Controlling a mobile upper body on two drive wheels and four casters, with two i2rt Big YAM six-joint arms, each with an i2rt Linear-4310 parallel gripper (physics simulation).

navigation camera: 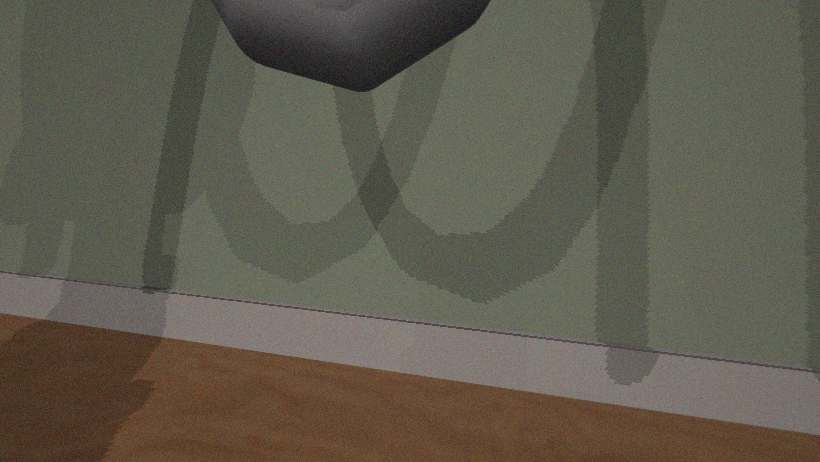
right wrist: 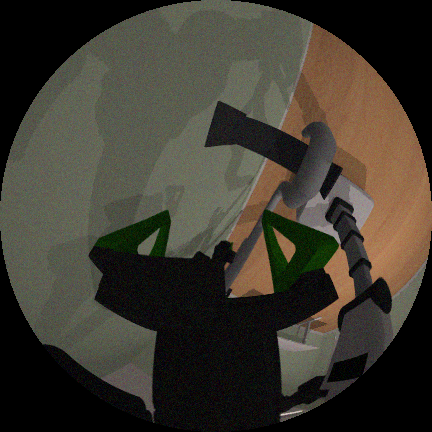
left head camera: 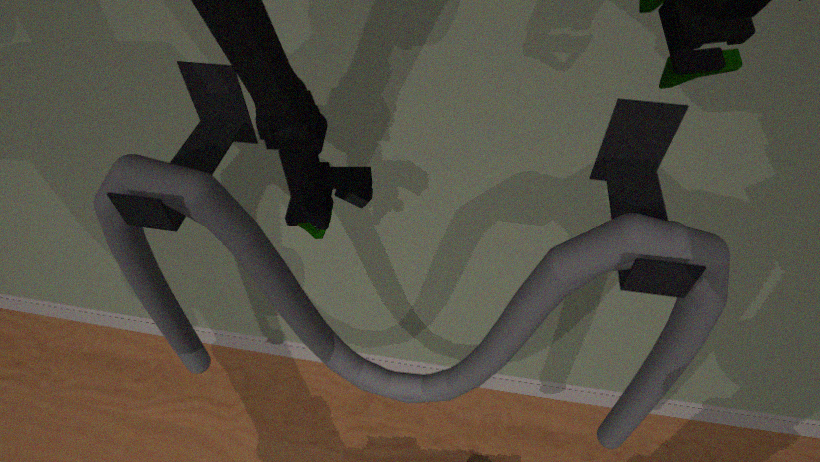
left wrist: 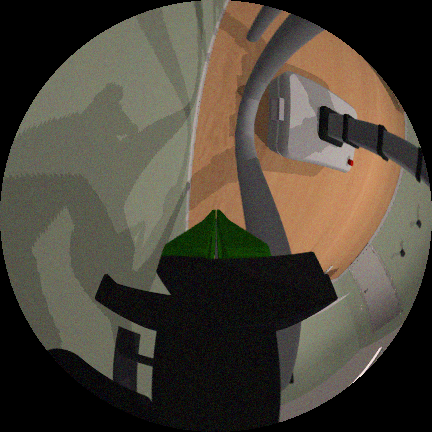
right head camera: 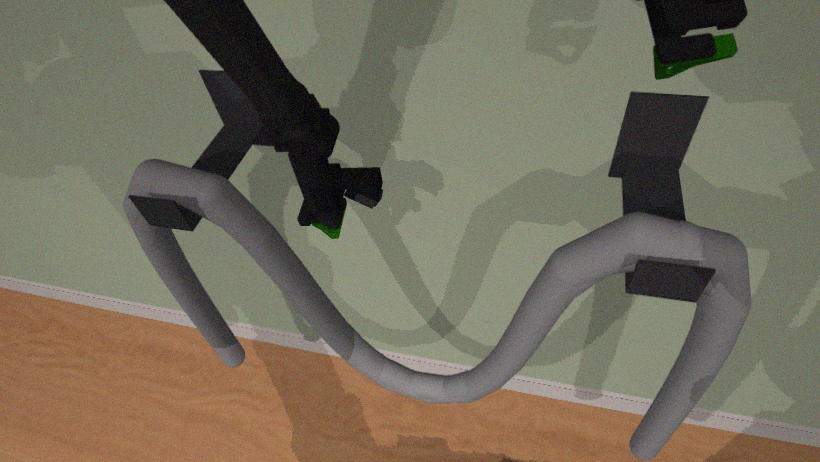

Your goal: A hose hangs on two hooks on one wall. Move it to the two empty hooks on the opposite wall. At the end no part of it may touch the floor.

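Places are measured from the left arm's base along level axes (x ahead, y left, z up), in millimetres.
Pixels of known places: left gripper, between the fingertips: (right wrist: 232, 242) (left head camera: 319, 237) (left wrist: 215, 215) (right head camera: 335, 237); right gripper, between the fingertips: (right wrist: 215, 214) (left head camera: 655, 48) (right head camera: 652, 37).
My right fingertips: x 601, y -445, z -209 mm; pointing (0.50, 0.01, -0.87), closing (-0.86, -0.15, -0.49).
Observation:
Ahead of a thing's pixels: the offset from my right fingertips to its top centre. "spot": to the spot under its first point. Level surfaces: height alone.
The grey hose (left head camera: 421, 389) (right head camera: 441, 390) (left wrist: 246, 125) (right wrist: 320, 155) (navigation camera: 355, 40) hangs over the left dark hook {spot: 209 mm ahead, 628 mm left, 249 mm down} (left head camera: 215, 117) (right head camera: 220, 157) and the right dark hook {spot: 102 mm ahead, 89 mm right, 199 mm down} (left head camera: 645, 134) (right head camera: 659, 129) (right wrist: 265, 137), sagging between them with both ends dangling. My left gripper (left head camera: 314, 230) (right head camera: 331, 231) (left wrist: 215, 215) is shut and empty, right of the left hook and near the hose's descending part. My right gripper (left head camera: 674, 43) (right wrist: 215, 214) is open and empty, above the right hook. In the left wrist view two small dark shapes (left wrist: 418, 223) (left wrist: 402, 252) show on a far wall; whether they are hooks is unclear.
The green wall (left head camera: 459, 114) stands behind the hooks, with a pale baseboard (navigation camera: 401, 350) above the wooden floor {1200 mm down} (left head camera: 86, 390) (navigation camera: 344, 413). The robot's white base (left wrist: 310, 120) (right wrist: 350, 200) and segmented column (left wrist: 365, 132) (right wrist: 352, 240) stand near the hose.

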